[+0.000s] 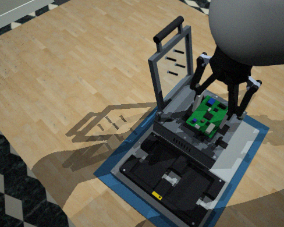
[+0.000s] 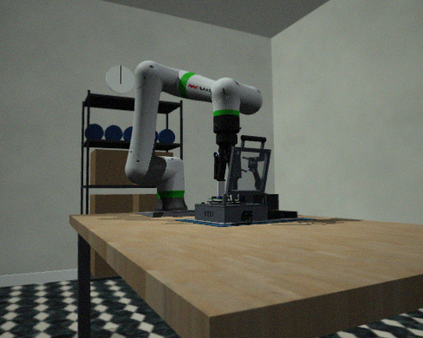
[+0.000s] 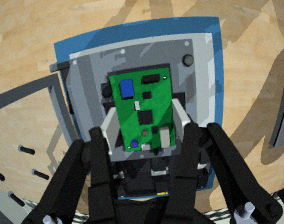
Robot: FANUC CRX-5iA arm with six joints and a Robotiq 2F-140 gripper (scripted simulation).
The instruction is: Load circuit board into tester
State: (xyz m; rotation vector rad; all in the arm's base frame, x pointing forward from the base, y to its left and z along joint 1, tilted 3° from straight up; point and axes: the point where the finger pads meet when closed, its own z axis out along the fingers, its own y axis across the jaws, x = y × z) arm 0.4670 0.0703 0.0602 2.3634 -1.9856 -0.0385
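My hand is 20 mm above the green circuit board. Also, from my hand: tester lid (120 mm ahead, 20 mm to the left, 80 mm above); then tester (30 mm ahead, 40 mm to the left, 10 mm above).
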